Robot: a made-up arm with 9 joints. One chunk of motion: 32 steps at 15 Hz.
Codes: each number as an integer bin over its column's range. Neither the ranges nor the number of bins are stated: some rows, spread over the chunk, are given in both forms.
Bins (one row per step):
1: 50 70 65 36 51 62 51 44 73
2: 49 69 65 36 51 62 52 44 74
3: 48 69 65 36 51 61 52 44 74
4: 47 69 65 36 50 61 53 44 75
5: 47 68 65 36 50 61 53 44 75
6: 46 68 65 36 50 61 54 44 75
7: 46 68 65 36 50 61 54 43 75
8: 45 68 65 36 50 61 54 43 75
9: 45 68 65 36 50 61 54 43 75
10: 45 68 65 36 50 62 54 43 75
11: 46 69 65 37 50 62 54 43 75
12: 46 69 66 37 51 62 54 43 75
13: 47 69 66 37 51 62 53 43 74
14: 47 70 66 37 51 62 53 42 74
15: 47 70 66 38 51 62 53 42 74
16: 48 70 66 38 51 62 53 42 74
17: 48 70 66 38 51 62 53 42 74
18: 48 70 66 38 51 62 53 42 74
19: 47 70 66 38 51 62 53 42 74
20: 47 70 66 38 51 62 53 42 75
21: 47 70 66 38 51 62 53 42 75
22: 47 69 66 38 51 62 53 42 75
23: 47 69 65 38 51 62 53 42 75
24: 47 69 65 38 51 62 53 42 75
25: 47 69 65 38 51 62 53 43 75
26: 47 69 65 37 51 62 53 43 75
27: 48 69 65 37 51 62 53 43 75
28: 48 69 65 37 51 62 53 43 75
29: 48 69 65 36 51 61 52 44 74
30: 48 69 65 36 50 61 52 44 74
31: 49 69 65 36 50 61 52 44 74
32: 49 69 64 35 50 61 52 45 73
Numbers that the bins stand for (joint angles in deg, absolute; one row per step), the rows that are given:
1: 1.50 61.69 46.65 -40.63 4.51 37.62 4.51 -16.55 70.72
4: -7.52 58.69 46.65 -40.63 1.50 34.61 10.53 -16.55 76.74
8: -13.54 55.68 46.65 -40.63 1.50 34.61 13.54 -19.56 76.74
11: -10.53 58.69 46.65 -37.62 1.50 37.62 13.54 -19.56 76.74
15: -7.52 61.69 49.66 -34.61 4.51 37.62 10.53 -22.57 73.73
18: -4.51 61.69 49.66 -34.61 4.51 37.62 10.53 -22.57 73.73
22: -7.52 58.69 49.66 -34.61 4.51 37.62 10.53 -22.57 76.74
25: -7.52 58.69 46.65 -34.61 4.51 37.62 10.53 -19.56 76.74
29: -4.51 58.69 46.65 -40.63 4.51 34.61 7.52 -16.55 73.73
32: -1.50 58.69 43.64 -43.64 1.50 34.61 7.52 -13.54 70.72
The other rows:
2: -1.50 58.69 46.65 -40.63 4.51 37.62 7.52 -16.55 73.73
3: -4.51 58.69 46.65 -40.63 4.51 34.61 7.52 -16.55 73.73
5: -7.52 55.68 46.65 -40.63 1.50 34.61 10.53 -16.55 76.74
6: -10.53 55.68 46.65 -40.63 1.50 34.61 13.54 -16.55 76.74
7: -10.53 55.68 46.65 -40.63 1.50 34.61 13.54 -19.56 76.74
9: -13.54 55.68 46.65 -40.63 1.50 34.61 13.54 -19.56 76.74
10: -13.54 55.68 46.65 -40.63 1.50 37.62 13.54 -19.56 76.74
12: -10.53 58.69 49.66 -37.62 4.51 37.62 13.54 -19.56 76.74
13: -7.52 58.69 49.66 -37.62 4.51 37.62 10.53 -19.56 73.73
14: -7.52 61.69 49.66 -37.62 4.51 37.62 10.53 -22.57 73.73
16: -4.51 61.69 49.66 -34.61 4.51 37.62 10.53 -22.57 73.73
17: -4.51 61.69 49.66 -34.61 4.51 37.62 10.53 -22.57 73.73
19: -7.52 61.69 49.66 -34.61 4.51 37.62 10.53 -22.57 73.73
20: -7.52 61.69 49.66 -34.61 4.51 37.62 10.53 -22.57 76.74
21: -7.52 61.69 49.66 -34.61 4.51 37.62 10.53 -22.57 76.74
23: -7.52 58.69 46.65 -34.61 4.51 37.62 10.53 -22.57 76.74
24: -7.52 58.69 46.65 -34.61 4.51 37.62 10.53 -22.57 76.74
26: -7.52 58.69 46.65 -37.62 4.51 37.62 10.53 -19.56 76.74
27: -4.51 58.69 46.65 -37.62 4.51 37.62 10.53 -19.56 76.74
28: -4.51 58.69 46.65 -37.62 4.51 37.62 10.53 -19.56 76.74
30: -4.51 58.69 46.65 -40.63 1.50 34.61 7.52 -16.55 73.73
31: -1.50 58.69 46.65 -40.63 1.50 34.61 7.52 -16.55 73.73

